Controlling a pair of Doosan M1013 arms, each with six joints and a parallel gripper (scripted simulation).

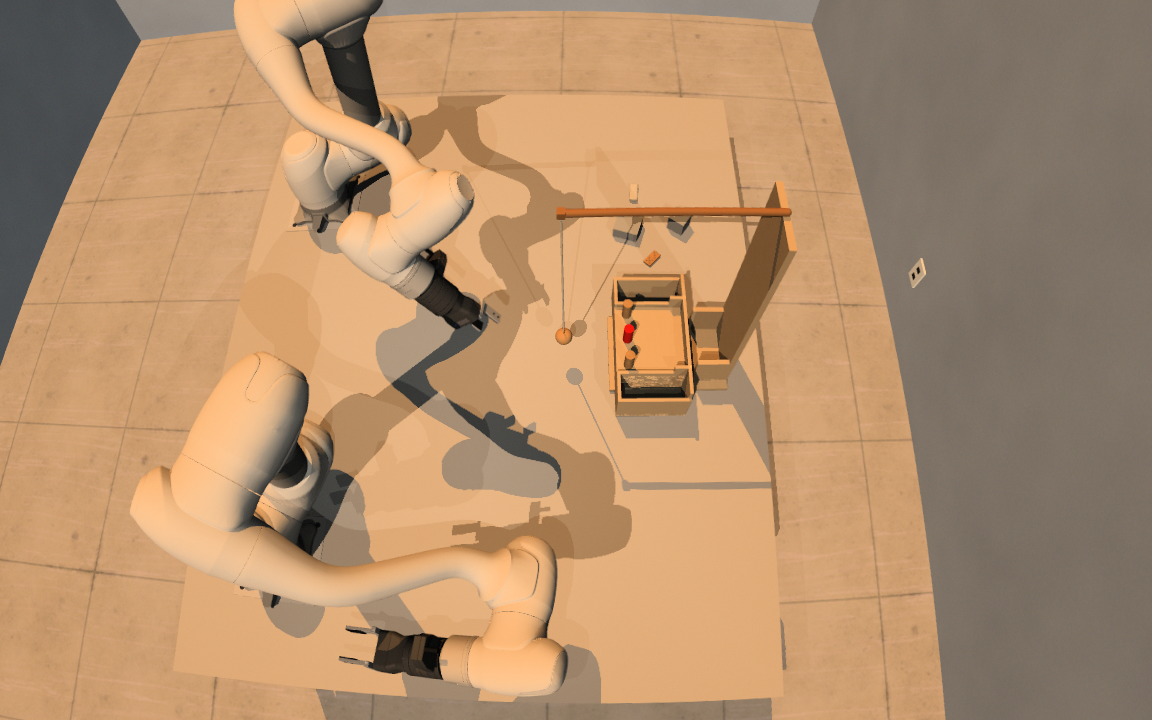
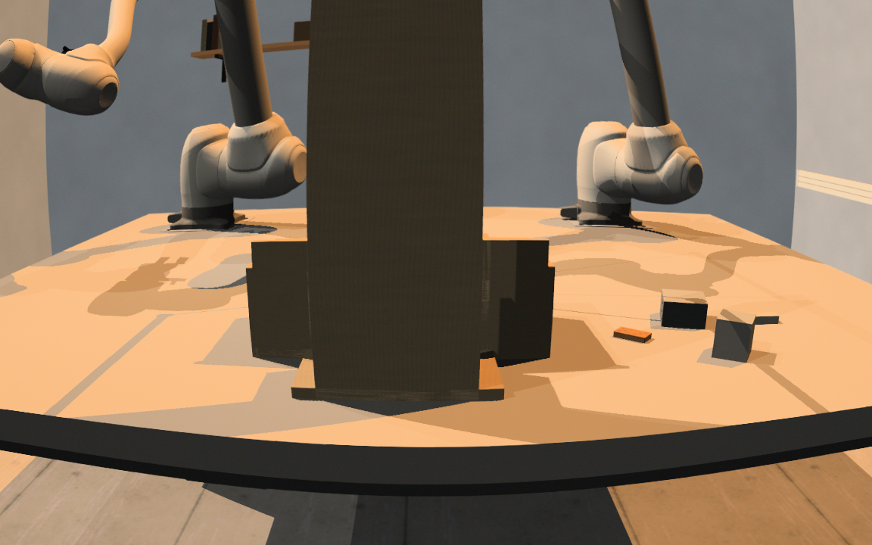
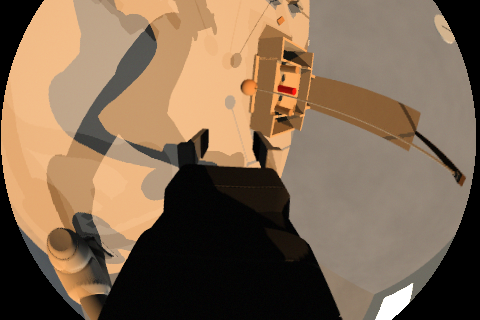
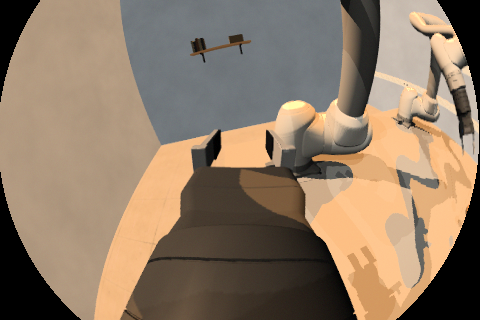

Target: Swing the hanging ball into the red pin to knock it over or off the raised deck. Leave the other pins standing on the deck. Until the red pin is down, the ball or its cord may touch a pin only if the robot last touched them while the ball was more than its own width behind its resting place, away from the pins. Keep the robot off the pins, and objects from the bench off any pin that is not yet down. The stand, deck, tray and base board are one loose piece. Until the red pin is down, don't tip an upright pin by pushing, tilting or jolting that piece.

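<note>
Right now the orange ball is 74 cm to the left of my right hand, 41 cm ahead of it and 25 cm below it. The rest, counted from my right hand: red pin: 73 cm to the left, 57 cm ahead, 25 cm below; pale block: 126 cm to the left, 63 cm ahead, 36 cm below.
</note>
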